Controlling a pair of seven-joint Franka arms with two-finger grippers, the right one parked.
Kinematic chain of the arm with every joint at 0, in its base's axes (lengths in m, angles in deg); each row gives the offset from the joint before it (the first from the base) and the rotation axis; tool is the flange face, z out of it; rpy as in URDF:
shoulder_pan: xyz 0 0 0.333 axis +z
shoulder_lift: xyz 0 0 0 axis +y
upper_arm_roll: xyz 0 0 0.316 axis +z
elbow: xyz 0.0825 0 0 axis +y
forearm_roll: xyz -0.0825 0 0.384 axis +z
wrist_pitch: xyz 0 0 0 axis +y
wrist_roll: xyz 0.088 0 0 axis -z
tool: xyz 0 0 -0.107 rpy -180 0 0
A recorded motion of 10 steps. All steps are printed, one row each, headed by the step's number.
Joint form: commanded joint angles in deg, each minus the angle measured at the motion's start. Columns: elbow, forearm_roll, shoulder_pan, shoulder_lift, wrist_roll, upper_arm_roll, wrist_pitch.
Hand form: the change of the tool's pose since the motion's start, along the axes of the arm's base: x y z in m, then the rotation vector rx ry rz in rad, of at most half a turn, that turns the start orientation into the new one. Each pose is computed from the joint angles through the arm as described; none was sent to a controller.
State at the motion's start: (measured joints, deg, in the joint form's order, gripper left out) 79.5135 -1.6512 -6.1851 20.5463 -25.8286 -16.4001 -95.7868
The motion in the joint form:
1: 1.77 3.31 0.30 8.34 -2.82 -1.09 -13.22
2: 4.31 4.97 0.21 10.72 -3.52 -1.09 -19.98
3: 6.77 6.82 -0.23 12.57 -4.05 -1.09 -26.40
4: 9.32 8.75 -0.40 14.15 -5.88 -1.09 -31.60
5: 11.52 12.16 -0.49 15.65 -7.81 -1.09 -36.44
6: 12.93 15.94 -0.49 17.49 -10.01 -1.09 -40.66
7: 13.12 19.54 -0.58 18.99 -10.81 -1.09 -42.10
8: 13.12 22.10 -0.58 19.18 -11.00 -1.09 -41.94
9: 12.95 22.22 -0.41 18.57 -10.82 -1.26 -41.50
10: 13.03 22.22 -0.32 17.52 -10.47 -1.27 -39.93
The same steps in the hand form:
1: 0.0383 -0.0115 -0.0904 -0.0105 -0.0559 0.0472
2: 0.0452 -0.0149 -0.1293 -0.0103 -0.0923 0.0535
3: 0.0467 -0.0221 -0.1613 -0.0106 -0.1349 0.0444
4: 0.0445 -0.0257 -0.1921 -0.0040 -0.1591 0.0554
5: 0.0417 -0.0280 -0.2193 0.0156 -0.1943 0.0500
6: 0.0397 -0.0298 -0.2448 0.0337 -0.2278 0.0432
7: 0.0386 -0.0313 -0.2616 0.0618 -0.2448 0.0113
8: 0.0382 -0.0309 -0.2641 0.0896 -0.2571 -0.0174
9: 0.0396 -0.0303 -0.2560 0.0914 -0.2647 -0.0198
10: 0.0389 -0.0279 -0.2468 0.1052 -0.2589 -0.0244

